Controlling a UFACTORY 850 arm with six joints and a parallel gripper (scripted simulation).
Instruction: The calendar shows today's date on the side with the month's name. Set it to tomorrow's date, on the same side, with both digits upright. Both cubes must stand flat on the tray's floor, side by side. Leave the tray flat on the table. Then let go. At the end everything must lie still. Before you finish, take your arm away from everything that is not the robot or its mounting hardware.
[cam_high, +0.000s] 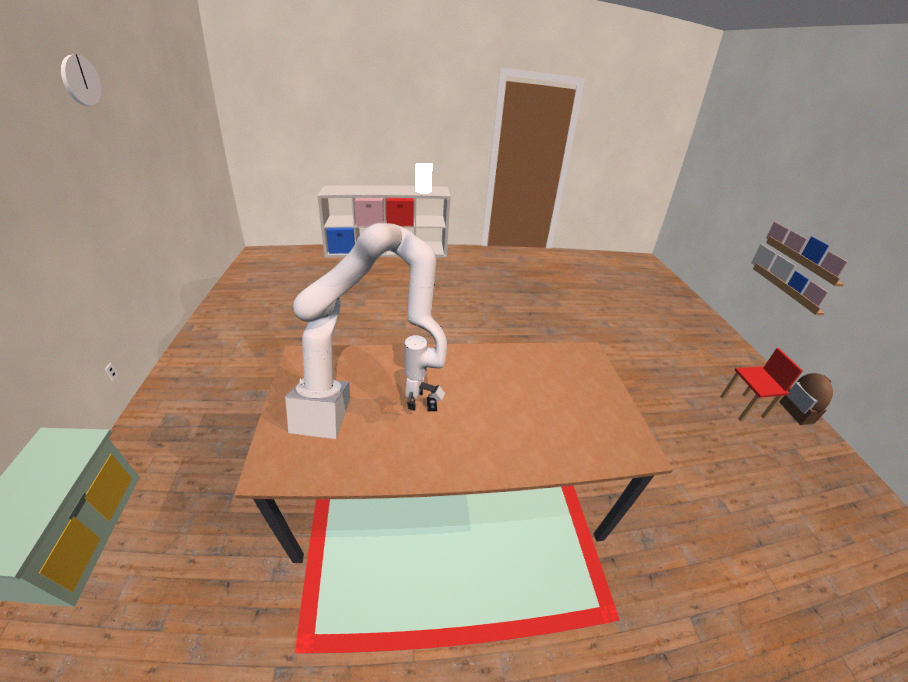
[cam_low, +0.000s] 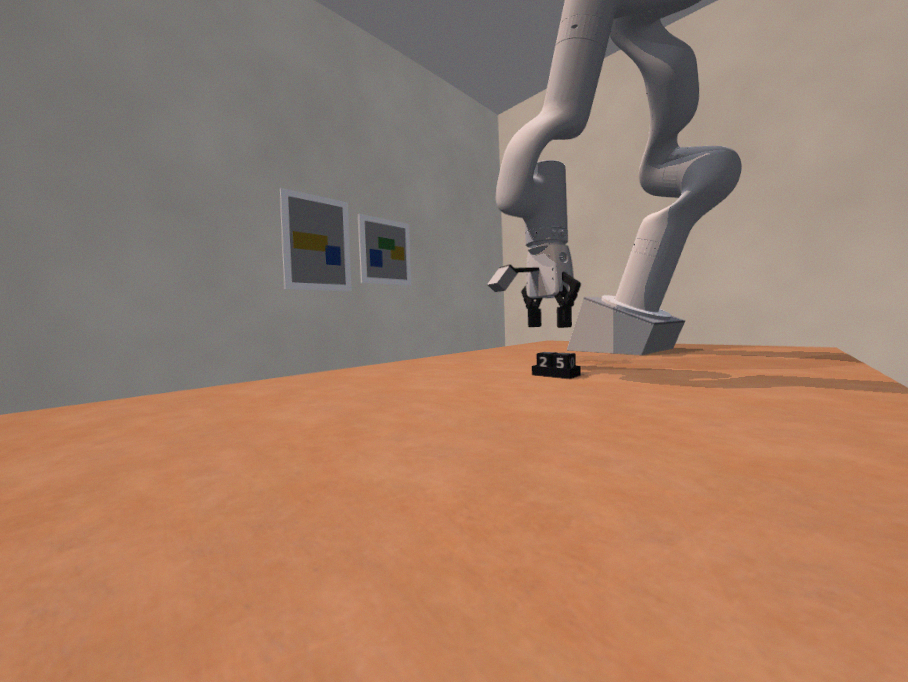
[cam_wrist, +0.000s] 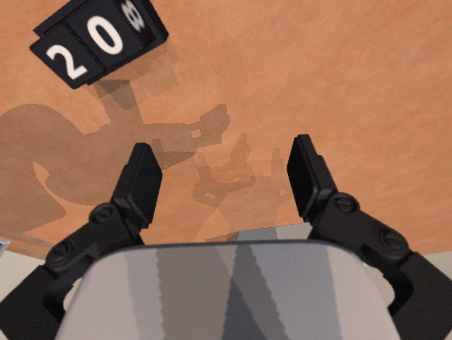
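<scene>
My hand is 8 cm short of the black cube, 7 cm above it and 3 cm to the right of it. From my hand the other things lie so: black calendar tray (8 cm below, 8 cm ahead, 5 cm to the left); calendar cube (8 cm ahead, 7 cm to the left, 7 cm below).
</scene>
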